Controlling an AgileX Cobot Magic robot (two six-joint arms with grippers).
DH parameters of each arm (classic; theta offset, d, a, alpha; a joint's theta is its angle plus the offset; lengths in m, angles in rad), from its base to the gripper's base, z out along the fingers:
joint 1: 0 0.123 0 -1.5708
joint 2: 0.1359 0 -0.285 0
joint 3: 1.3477 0 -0.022 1.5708
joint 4: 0 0.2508 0 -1.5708
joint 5: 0 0 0.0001 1.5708
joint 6: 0 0.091 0 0
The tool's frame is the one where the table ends.
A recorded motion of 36 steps. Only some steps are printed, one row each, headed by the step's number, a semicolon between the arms.
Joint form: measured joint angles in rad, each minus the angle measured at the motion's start. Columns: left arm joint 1, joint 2, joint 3, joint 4, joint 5, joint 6; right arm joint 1, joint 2, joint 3, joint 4, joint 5, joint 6.
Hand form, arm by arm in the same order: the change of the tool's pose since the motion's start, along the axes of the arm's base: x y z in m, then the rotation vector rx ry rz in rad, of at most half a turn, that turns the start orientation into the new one. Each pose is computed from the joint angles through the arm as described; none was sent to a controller.
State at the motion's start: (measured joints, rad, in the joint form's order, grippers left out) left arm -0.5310 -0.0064 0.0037 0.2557 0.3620 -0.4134; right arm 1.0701 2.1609 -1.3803 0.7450 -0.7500 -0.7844
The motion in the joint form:
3: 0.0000 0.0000 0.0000 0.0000 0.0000 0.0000; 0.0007 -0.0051 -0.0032 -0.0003 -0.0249 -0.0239
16: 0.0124 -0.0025 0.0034 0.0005 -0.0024 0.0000; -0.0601 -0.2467 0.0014 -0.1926 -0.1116 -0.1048
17: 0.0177 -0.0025 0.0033 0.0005 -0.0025 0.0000; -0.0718 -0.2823 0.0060 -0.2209 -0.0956 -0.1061
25: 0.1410 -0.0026 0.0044 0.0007 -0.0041 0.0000; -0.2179 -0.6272 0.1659 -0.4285 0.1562 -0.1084
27: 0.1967 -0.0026 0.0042 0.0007 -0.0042 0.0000; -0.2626 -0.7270 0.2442 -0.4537 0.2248 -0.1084
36: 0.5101 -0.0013 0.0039 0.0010 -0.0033 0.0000; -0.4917 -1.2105 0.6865 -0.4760 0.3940 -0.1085
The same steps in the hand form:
3: 0.0000 0.0000 0.0000 0.0000 0.0000 0.0000; 0.0005 -0.0006 0.0053 -0.0018 -0.0355 -0.0105
16: 0.0002 0.0006 -0.0008 -0.0002 -0.0015 0.0118; 0.0022 -0.0395 0.1291 0.0990 -0.3979 -0.0237
17: 0.0003 0.0009 -0.0008 -0.0003 -0.0017 0.0171; 0.0012 -0.0467 0.1431 0.1024 -0.4262 -0.0155
25: 0.0023 0.0071 -0.0010 -0.0003 -0.0023 0.1400; -0.0155 -0.1359 0.2148 -0.0276 -0.5283 0.0352
27: 0.0029 0.0100 -0.0009 -0.0003 -0.0026 0.1957; -0.0240 -0.1643 0.2181 -0.0773 -0.5123 0.0289
36: 0.0034 0.0267 -0.0010 0.0009 -0.0009 0.5094; -0.0873 -0.2915 0.1851 -0.2065 -0.4174 -0.1197

